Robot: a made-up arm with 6 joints.
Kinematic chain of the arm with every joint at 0, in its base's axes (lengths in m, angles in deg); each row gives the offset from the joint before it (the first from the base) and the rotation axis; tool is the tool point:
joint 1: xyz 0 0 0.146 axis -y
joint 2: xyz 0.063 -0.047 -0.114 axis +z
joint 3: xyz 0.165 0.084 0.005 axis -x
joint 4: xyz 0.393 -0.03 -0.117 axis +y
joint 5: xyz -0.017 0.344 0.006 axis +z
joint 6: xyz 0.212 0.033 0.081 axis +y
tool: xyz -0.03 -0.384 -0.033
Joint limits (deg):
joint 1: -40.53..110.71
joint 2: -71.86..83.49
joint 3: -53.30..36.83
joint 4: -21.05..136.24
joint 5: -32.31..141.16
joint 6: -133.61..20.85
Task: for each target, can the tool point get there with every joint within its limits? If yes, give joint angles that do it. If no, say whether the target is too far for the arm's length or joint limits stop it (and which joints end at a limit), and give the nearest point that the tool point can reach.
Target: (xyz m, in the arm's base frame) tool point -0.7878 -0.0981 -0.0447
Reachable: no: joint limits stop it (at a limit: joint 1, joint 2, joint 4) | nearest point -0.6402 0.3095 -0.0547 | short by 0.434 m
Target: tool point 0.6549 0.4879 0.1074
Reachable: yes | joints 10.20 39.82 2.41 -2.21 -0.52 -97.56
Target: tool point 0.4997 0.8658 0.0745
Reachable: yes | joints 76.92 63.83 -7.66 58.36 51.78 -71.69
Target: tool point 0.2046 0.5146 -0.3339
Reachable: yes | joints 34.35 57.97 -17.50 123.99 41.20 -107.51
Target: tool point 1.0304 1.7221 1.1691
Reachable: no: too far | nearest point 0.5522 0.8538 0.6943 | short by 1.099 m
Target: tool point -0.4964 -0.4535 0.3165
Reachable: no: joint limits stop it (at a limit: joint 1, joint 2, joint 3, joint 4, joint 6) | nearest point -0.6480 -0.5706 0.6745 | short by 0.406 m
